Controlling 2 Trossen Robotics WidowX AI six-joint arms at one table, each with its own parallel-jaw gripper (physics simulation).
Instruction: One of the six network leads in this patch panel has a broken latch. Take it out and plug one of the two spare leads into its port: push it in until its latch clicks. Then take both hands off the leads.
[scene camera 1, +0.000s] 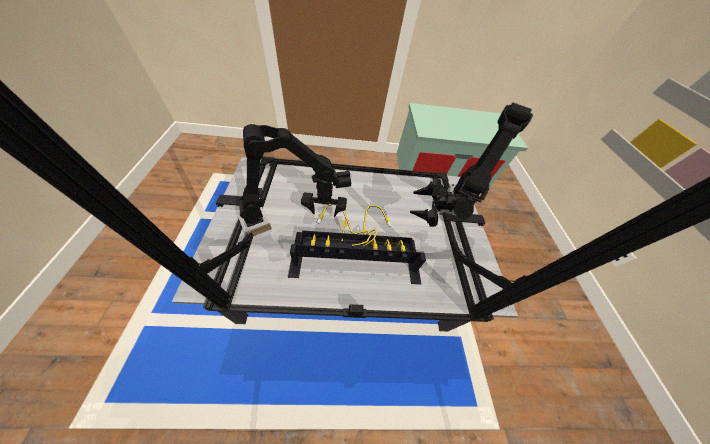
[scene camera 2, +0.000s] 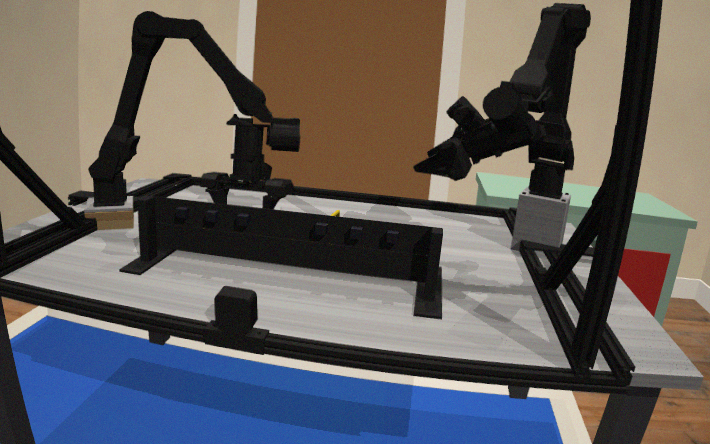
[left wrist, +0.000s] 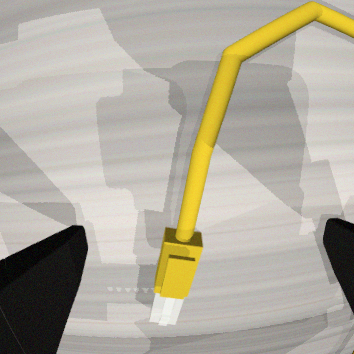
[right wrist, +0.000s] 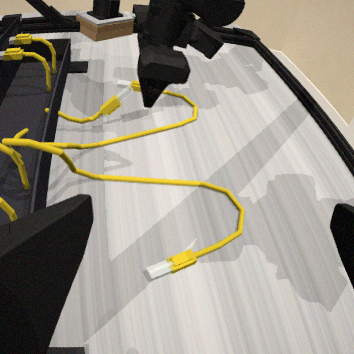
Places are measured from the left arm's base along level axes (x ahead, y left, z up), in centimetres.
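Where they show: left gripper, fingertip midpoint: (scene camera 1: 324, 215) (left wrist: 209, 236) (right wrist: 146, 90); right gripper, fingertip midpoint: (scene camera 1: 411, 202) (scene camera 2: 421, 161) (right wrist: 219, 212); left arm's base, link origin: (scene camera 1: 253, 218) (scene camera 2: 109, 202) (right wrist: 104, 14); right arm's base, link origin: (scene camera 2: 546, 194).
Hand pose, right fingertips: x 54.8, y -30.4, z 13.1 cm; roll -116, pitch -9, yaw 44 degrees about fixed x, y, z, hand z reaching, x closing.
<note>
Things, the pixels of their top centre, and the offset from my right fingertips. "pt": a spot on its surface instead.
- black patch panel, top centre: (scene camera 2: 287, 207) (scene camera 1: 359, 243) dx -25.5, dy -3.1, dz -6.6 cm
- unplugged lead, surface spot: (right wrist: 110, 106) (scene camera 1: 345, 222) pt dx -22.4, dy +11.4, dz -13.6 cm
- spare lead's plug, surface spot: (left wrist: 180, 270) (right wrist: 140, 82) (scene camera 1: 321, 215) pt dx -28.6, dy +21.4, dz -16.2 cm
- small black block, surface spot: (scene camera 2: 235, 308) (scene camera 1: 357, 313) pt dx -37.5, dy -22.3, dz -13.6 cm
The black patch panel (scene camera 1: 361, 254) (scene camera 2: 287, 248) (right wrist: 56, 100) holds several seated yellow leads; the third position from the left in scene camera 1 has no plug seated. An unplugged lead (scene camera 1: 343, 223) (right wrist: 110, 106) lies behind that position. One spare lead's plug (scene camera 1: 320, 217) (left wrist: 180, 270) (right wrist: 135, 86) lies on the table below my left gripper (scene camera 1: 325, 212) (scene camera 2: 243, 205) (left wrist: 209, 236), which is open, its fingers on either side and apart from it. The other spare lead's plug (scene camera 1: 388, 223) (right wrist: 182, 261) lies at the right. My right gripper (scene camera 1: 413, 202) (scene camera 2: 417, 167) (right wrist: 219, 212) is open and empty, raised at the right.
The spare leads' yellow cables (right wrist: 145, 180) loop over the panel's rear edge and cross near its middle. A black frame rail (scene camera 1: 293, 309) (scene camera 2: 418, 360) edges the table, with a small black block (scene camera 1: 356, 310) (scene camera 2: 235, 308) on it. A green cabinet (scene camera 1: 455, 125) stands behind the table.
</note>
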